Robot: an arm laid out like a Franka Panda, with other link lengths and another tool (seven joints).
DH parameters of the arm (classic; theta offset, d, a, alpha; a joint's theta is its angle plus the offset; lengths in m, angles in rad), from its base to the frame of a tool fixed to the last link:
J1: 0 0.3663 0 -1.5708
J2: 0 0 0 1.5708
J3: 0 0.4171 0.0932 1.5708
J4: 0 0 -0.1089 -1.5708
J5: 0 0.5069 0 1.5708
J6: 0 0 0.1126 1.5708
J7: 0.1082 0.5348 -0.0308 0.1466
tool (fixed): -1.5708 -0.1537 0 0
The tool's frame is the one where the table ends.
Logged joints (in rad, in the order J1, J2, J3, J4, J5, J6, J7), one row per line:
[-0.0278, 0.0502, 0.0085, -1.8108, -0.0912, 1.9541, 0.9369]
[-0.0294, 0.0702, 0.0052, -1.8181, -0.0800, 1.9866, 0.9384]
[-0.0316, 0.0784, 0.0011, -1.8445, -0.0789, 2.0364, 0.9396]
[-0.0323, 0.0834, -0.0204, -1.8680, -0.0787, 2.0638, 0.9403]
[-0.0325, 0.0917, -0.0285, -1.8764, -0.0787, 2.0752, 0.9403]
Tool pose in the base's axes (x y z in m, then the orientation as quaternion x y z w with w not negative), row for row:
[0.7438, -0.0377, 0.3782, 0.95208, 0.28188, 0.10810, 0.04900]
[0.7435, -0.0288, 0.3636, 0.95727, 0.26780, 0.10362, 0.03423]
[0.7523, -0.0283, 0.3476, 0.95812, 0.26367, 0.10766, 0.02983]
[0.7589, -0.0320, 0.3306, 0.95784, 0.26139, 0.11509, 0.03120]
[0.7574, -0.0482, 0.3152, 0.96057, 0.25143, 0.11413, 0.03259]
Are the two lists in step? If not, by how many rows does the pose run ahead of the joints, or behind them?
The pose runs 1 row behind the joints: the pose in row i belongs to the joints in row i - 1.
